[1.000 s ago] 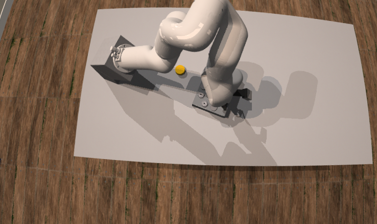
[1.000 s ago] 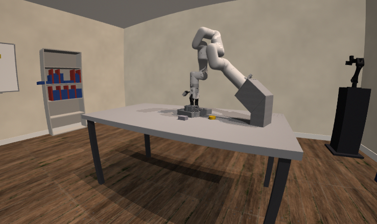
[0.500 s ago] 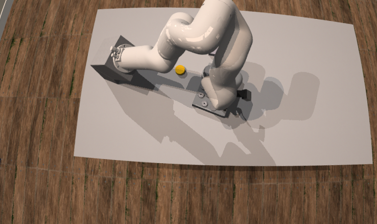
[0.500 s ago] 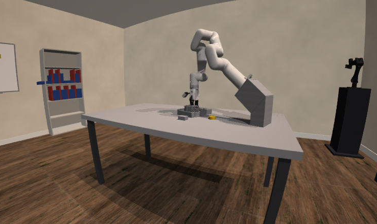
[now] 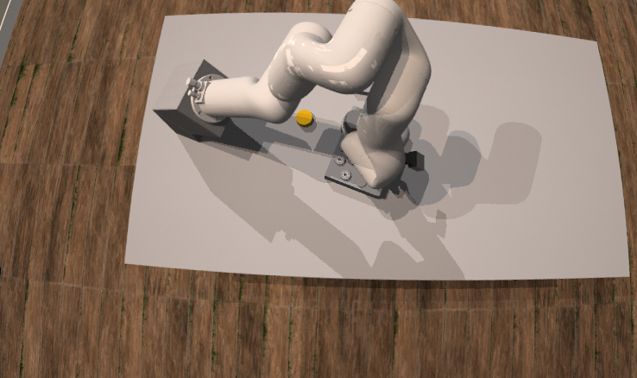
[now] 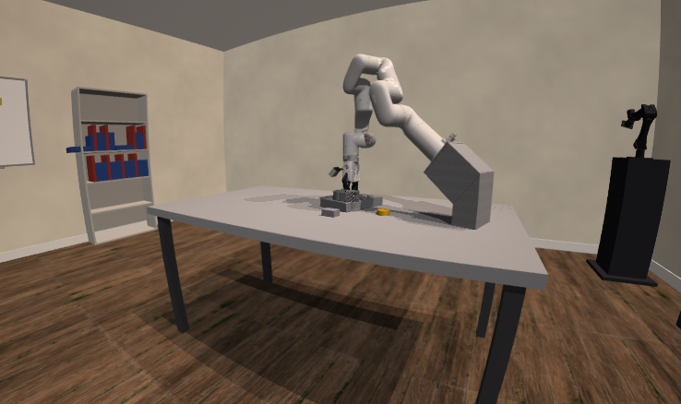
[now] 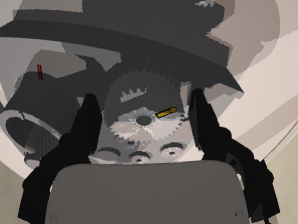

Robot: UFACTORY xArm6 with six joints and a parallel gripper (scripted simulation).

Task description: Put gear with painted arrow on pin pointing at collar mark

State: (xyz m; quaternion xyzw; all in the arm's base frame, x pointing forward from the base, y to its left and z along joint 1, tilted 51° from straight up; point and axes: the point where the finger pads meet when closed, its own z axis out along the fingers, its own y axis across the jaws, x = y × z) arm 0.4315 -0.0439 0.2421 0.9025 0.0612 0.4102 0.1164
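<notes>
The gear is right at my hand. From my hand the other things lie so: small grey block 40 mm behind, 270 mm to the left, 40 mm below; then yellow disc 220 mm behind, 150 mm to the left, 40 mm below.
</notes>
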